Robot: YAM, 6 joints.
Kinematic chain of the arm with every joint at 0, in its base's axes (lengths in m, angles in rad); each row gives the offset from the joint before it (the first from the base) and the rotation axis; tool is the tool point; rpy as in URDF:
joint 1: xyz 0 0 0.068 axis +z
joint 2: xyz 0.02 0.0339 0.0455 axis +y
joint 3: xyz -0.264 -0.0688 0 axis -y
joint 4: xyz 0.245 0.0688 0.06 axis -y
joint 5: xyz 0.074 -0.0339 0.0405 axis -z
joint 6: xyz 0.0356 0 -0.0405 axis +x
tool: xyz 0 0 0 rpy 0 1.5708 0
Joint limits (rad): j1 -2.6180..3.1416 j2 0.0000..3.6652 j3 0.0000..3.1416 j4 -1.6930..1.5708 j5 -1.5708..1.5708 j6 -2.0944..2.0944
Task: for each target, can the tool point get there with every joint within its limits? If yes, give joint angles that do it. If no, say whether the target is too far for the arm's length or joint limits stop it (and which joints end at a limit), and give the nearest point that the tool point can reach.
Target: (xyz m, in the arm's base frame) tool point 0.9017 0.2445 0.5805
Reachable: no: too far | nearest point 0.5572 0.1511 0.3982 | short by 0.401 m
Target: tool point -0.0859 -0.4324 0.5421
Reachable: yes | joints -1.7138 2.4405 2.8888 0.8855 0.7165 1.7476
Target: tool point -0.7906 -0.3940 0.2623
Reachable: no: too far | nearest point -0.5542 -0.3123 0.2199 | short by 0.254 m
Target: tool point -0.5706 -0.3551 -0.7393
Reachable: no: too far | nearest point -0.3667 -0.2282 -0.3305 | short by 0.474 m
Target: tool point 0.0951 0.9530 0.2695
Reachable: no: too far | nearest point 0.0633 0.6342 0.2162 | short by 0.325 m
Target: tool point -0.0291 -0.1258 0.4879
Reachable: yes | joints -1.7211 0.8092 1.3271 -0.4257 0.2831 -1.1002
